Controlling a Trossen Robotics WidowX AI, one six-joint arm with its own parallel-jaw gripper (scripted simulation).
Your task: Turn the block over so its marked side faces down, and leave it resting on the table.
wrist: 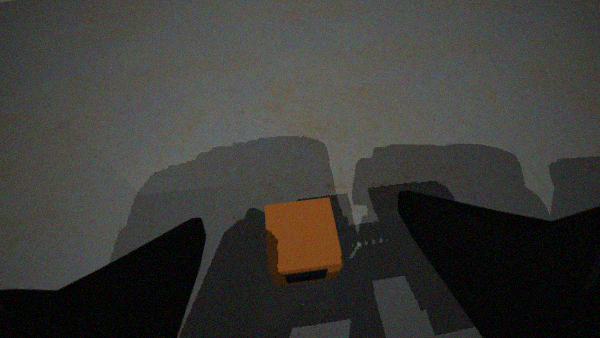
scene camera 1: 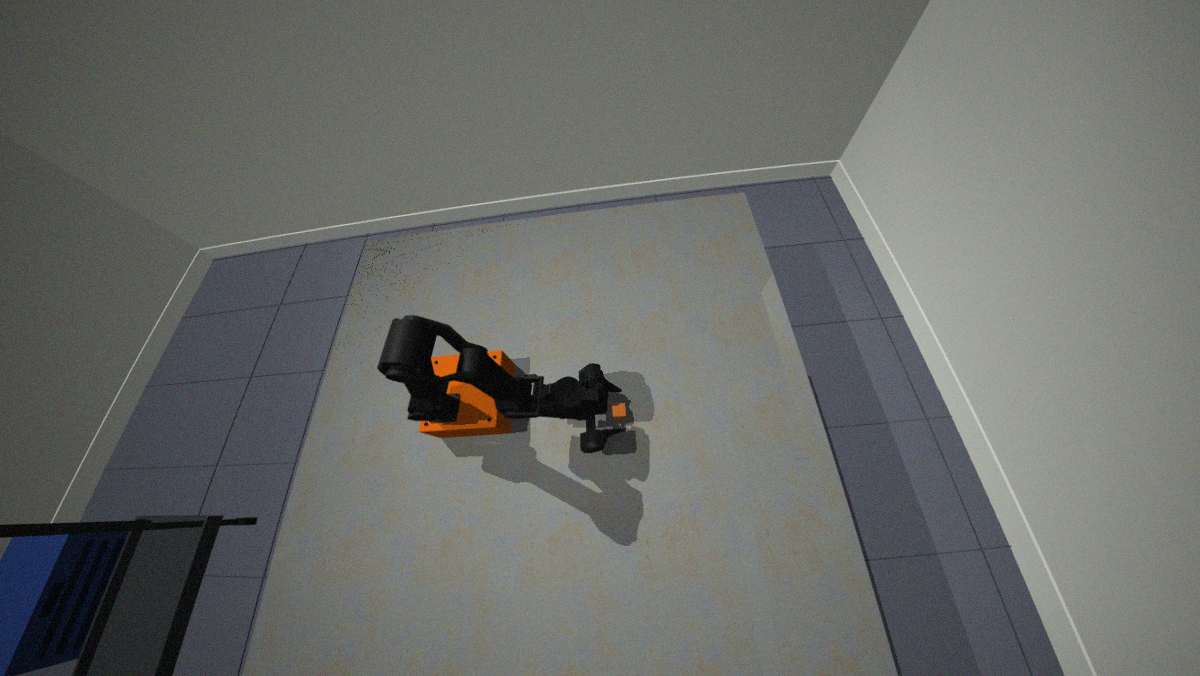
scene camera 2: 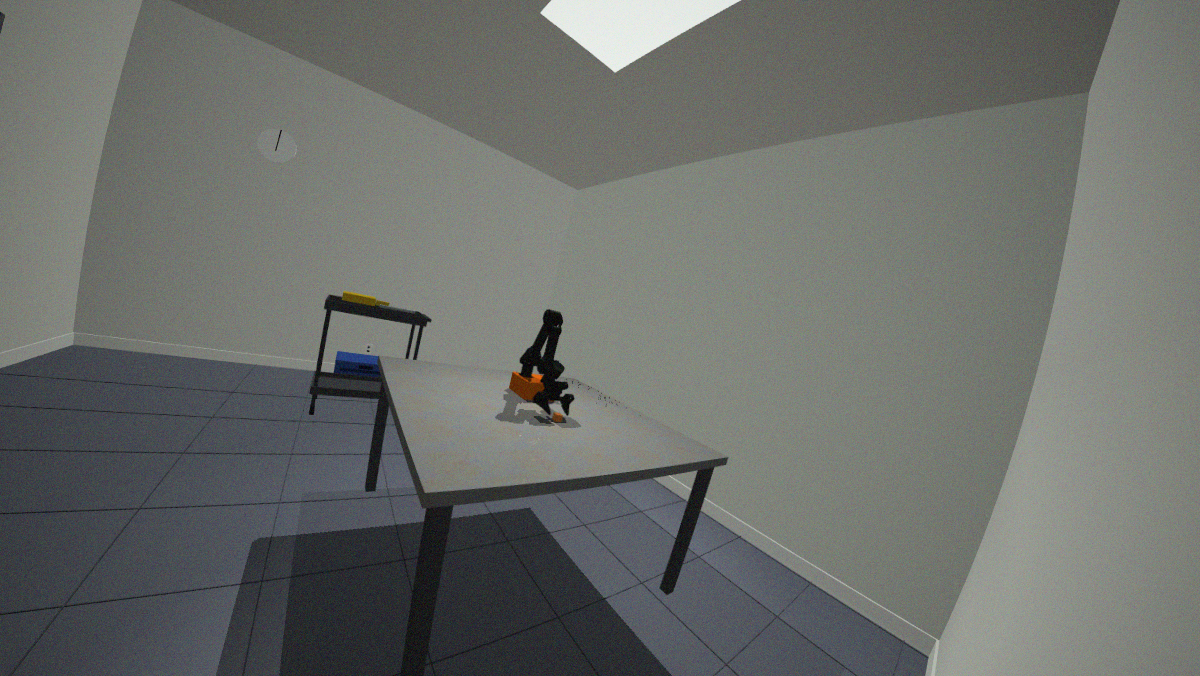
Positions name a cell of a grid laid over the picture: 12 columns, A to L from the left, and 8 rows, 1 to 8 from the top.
Scene:
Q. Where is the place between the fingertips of the gripper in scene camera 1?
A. At G5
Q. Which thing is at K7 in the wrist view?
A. The gripper.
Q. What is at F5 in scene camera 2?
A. The gripper.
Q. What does the gripper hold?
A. Nothing.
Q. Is the gripper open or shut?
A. Open.

